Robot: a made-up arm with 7 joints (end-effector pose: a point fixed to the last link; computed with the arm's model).
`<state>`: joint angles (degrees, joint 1 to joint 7).
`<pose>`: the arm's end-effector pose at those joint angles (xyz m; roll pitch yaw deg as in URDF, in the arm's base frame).
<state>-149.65 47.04 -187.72 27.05 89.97 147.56 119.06</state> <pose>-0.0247 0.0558 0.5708 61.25 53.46 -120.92</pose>
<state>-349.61 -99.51 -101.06 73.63 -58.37 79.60 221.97</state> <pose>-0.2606 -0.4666 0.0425 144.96 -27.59 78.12</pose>
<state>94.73 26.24 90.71 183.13 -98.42 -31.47 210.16</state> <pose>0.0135 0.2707 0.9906 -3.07 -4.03 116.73</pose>
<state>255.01 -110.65 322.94 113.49 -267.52 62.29 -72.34</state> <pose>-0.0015 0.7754 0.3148 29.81 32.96 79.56</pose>
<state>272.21 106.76 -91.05 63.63 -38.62 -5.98 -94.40</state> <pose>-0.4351 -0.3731 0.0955 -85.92 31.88 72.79</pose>
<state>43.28 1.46 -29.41 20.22 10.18 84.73 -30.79</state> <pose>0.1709 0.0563 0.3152 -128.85 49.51 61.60</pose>
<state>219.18 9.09 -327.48 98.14 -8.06 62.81 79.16</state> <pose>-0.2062 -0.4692 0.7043 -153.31 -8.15 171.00</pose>
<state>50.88 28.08 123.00 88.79 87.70 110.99 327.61</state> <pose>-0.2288 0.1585 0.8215 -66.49 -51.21 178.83</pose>
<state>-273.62 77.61 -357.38 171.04 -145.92 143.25 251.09</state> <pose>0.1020 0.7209 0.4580 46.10 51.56 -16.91</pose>
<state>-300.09 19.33 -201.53 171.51 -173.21 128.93 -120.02</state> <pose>0.1819 0.2782 0.9514 145.84 24.35 160.81</pose>
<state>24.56 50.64 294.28 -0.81 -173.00 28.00 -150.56</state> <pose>0.0755 -0.0567 0.2246 137.97 -25.94 -55.38</pose>
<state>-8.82 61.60 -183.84 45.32 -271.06 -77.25 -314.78</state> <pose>0.1443 0.0878 0.6327 -87.09 62.15 3.81</pose>
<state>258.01 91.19 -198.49 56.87 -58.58 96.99 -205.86</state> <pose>0.1251 -0.3033 0.5596 -138.36 33.15 -104.44</pose>
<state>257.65 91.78 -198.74 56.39 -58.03 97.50 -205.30</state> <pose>0.1237 -0.3043 0.5535 -139.71 33.42 -105.42</pose>
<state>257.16 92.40 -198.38 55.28 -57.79 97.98 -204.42</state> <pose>0.1185 -0.3017 0.5477 -140.23 33.30 -106.35</pose>
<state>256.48 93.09 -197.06 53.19 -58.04 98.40 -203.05</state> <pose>0.1078 -0.2938 0.5419 -139.37 32.62 -107.18</pose>
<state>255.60 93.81 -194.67 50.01 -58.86 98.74 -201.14</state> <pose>0.0915 -0.2796 0.5354 -136.90 31.34 -108.00</pose>
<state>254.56 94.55 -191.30 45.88 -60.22 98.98 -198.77</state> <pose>0.0710 -0.2602 0.5272 -132.88 29.62 -108.90</pose>
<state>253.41 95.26 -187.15 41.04 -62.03 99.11 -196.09</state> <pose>0.0486 -0.2369 0.5162 -127.48 27.64 -109.97</pose>
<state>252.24 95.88 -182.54 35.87 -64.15 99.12 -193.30</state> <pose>0.0272 -0.2122 0.5025 -121.09 25.67 -111.17</pose>
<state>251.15 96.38 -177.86 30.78 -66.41 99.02 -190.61</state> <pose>0.0091 -0.1885 0.4867 -114.27 23.89 -112.38</pose>
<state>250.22 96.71 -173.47 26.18 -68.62 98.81 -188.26</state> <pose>-0.0045 -0.1678 0.4710 -107.58 22.37 -113.40</pose>
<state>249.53 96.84 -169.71 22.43 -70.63 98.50 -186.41</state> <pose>-0.0138 -0.1514 0.4575 -101.58 21.13 -114.06</pose>
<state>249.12 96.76 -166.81 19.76 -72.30 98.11 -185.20</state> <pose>-0.0195 -0.1396 0.4481 -96.72 20.08 -114.25</pose>
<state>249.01 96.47 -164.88 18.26 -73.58 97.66 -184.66</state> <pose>-0.0229 -0.1320 0.4439 -93.23 19.18 -113.95</pose>
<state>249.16 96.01 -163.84 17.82 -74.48 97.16 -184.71</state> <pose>-0.0249 -0.1277 0.4445 -91.04 18.43 -113.22</pose>
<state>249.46 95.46 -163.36 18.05 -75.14 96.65 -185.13</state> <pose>-0.0263 -0.1255 0.4483 -89.67 17.78 -112.26</pose>
